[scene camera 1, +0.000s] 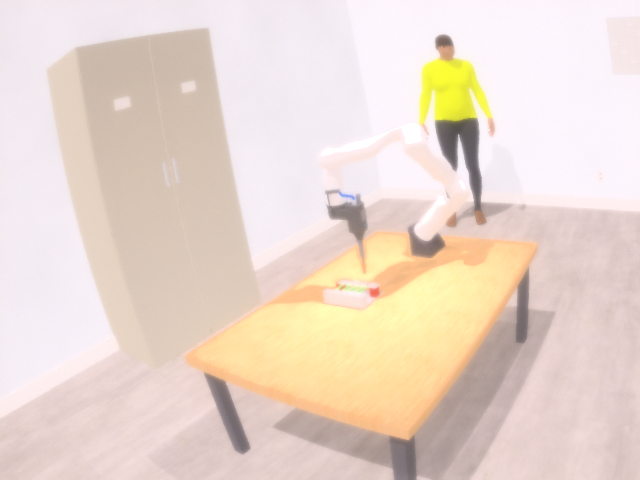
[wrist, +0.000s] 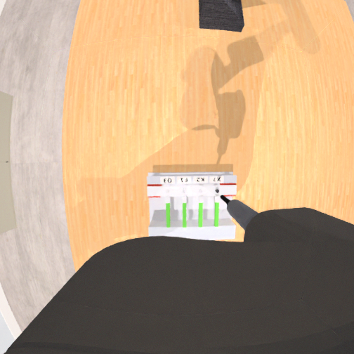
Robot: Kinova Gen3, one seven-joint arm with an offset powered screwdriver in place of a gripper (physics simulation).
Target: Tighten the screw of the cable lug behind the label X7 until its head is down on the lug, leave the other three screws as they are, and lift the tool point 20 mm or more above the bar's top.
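Where they show: hand, tool point: (scene camera 1: 364, 273); arm's base, link origin: (scene camera 1: 423, 232).
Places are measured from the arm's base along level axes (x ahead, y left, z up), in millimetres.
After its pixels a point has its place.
The white terminal block (scene camera 1: 345, 298) @[x 546, y -104, z -59 mm] (wrist: 192, 231) stands on the table. Its pale bar (wrist: 158, 191) carries four lug positions with green cables. The labels appear upside down in the wrist view; the label X7 (wrist: 216, 179) is rightmost. The dark screw (wrist: 217, 191) at X7 stands out; the other three screws are pale and faint. How far its head is above the lug cannot be told. My gripper, a powered screwdriver (scene camera 1: 364, 272) @[x 452, y -64, z 6 mm] (wrist: 222, 198), has no fingers. Its tip is above the block with a gap in the scene view, and appears just beside the X7 screw in the wrist view.
The wooden table (scene camera 1: 330, 356) @[x 873, y 21, z -93 mm] (wrist: 110, 100) bears the black arm base (scene camera 1: 426, 245) @[x 53, y 33, z -39 mm] (wrist: 221, 15) behind the block. The bar's red end (scene camera 1: 374, 290) @[x 462, y -26, z -60 mm] shows at the right. A tall cabinet (scene camera 1: 155, 206) stands left of the table. A person (scene camera 1: 454, 93) in yellow stands behind the arm.
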